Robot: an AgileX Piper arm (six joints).
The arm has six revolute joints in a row. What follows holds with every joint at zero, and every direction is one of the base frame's.
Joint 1 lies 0.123 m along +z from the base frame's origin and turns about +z.
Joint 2 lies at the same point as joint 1 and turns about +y.
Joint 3 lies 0.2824 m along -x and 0.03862 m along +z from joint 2 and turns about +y.
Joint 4 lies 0.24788 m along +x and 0.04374 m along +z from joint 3 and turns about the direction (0.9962, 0, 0.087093).
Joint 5 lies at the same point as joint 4 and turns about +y.
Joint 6 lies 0.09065 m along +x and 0.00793 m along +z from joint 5 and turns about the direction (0.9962, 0, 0.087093).
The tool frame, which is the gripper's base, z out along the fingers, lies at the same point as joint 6; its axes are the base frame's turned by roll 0, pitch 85.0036 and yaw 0 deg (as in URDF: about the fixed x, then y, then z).
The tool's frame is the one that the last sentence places.
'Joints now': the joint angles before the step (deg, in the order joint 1, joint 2, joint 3, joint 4, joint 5, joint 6). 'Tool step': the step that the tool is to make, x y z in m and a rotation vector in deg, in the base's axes. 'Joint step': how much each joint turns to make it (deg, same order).
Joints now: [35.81 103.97 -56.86 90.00 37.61 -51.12]
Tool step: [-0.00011 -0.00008 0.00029 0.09 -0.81 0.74]
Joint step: [-0.07 0.00 0.00 0.07 0.33 -1.15]
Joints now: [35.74 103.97 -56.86 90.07 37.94 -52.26]
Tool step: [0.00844 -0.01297 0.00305 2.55 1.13 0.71]
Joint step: [-3.43 0.04 0.00 -0.12 4.91 -0.82]
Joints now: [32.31 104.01 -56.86 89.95 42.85 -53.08]
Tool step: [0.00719 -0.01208 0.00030 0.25 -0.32 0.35]
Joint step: [-2.69 0.02 0.00 -1.53 2.28 -0.65]
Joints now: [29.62 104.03 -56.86 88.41 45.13 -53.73]
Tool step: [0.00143 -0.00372 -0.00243 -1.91 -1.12 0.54]
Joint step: [-0.49 0.00 0.00 -2.33 -0.73 0.00]
